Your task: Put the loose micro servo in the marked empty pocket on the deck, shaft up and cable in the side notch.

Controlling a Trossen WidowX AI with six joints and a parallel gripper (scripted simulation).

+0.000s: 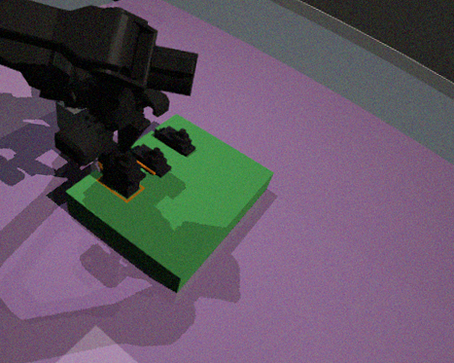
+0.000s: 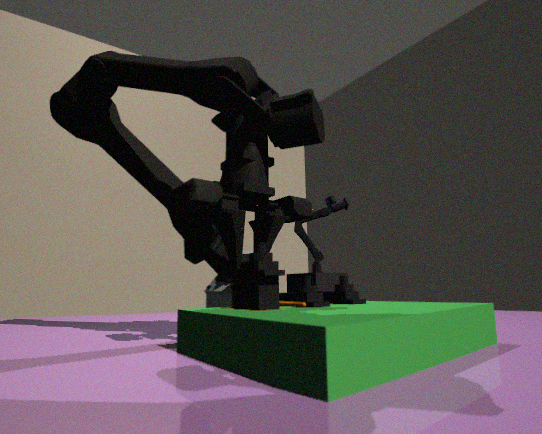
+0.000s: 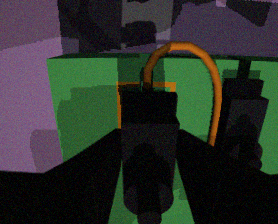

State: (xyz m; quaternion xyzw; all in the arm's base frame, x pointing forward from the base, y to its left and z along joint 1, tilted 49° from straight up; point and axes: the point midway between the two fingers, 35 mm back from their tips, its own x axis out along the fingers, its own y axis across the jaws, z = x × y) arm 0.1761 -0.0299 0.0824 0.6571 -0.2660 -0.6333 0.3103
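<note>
Right now my gripper tip is 12 cm short of the green deck, 8 cm to the right of it and 7 cm above it.
</note>
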